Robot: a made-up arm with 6 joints.
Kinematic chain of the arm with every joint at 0, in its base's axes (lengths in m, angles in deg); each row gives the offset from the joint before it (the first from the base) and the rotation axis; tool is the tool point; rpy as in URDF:
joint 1: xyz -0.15 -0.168 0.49 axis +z
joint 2: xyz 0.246 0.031 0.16 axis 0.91 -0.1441 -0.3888
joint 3: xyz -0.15 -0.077 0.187 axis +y
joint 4: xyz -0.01 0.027 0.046 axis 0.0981 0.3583 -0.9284
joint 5: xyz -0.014 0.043 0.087 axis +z
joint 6: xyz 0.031 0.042 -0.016 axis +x
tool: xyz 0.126 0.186 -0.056 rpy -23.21 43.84 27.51
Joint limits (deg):
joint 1: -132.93..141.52
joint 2: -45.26..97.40
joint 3: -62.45..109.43
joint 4: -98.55..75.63
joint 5: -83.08..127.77
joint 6: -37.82..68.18
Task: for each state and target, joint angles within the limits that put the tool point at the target. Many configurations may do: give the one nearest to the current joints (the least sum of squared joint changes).
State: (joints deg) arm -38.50 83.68 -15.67 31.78 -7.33 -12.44
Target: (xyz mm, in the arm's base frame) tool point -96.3 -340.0 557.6
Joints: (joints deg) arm -50.10 71.50 3.31 52.14 -39.59 -37.82
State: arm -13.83 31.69 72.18 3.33 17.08 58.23
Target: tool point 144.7 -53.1 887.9
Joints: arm -6.63 44.56 82.75 3.89 11.40 21.69
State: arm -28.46 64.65 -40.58 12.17 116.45 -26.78
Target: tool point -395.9 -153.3 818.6
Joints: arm 1.60 62.18 -3.24 5.65 127.77 4.05
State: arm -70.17 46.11 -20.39 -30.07 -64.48 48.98
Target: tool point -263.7 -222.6 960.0
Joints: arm -66.17 83.45 -33.07 -59.64 -48.31 6.16
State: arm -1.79 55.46 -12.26 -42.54 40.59 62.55
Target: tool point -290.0 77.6 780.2
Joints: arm -16.28 54.11 -37.22 -55.36 46.92 46.23
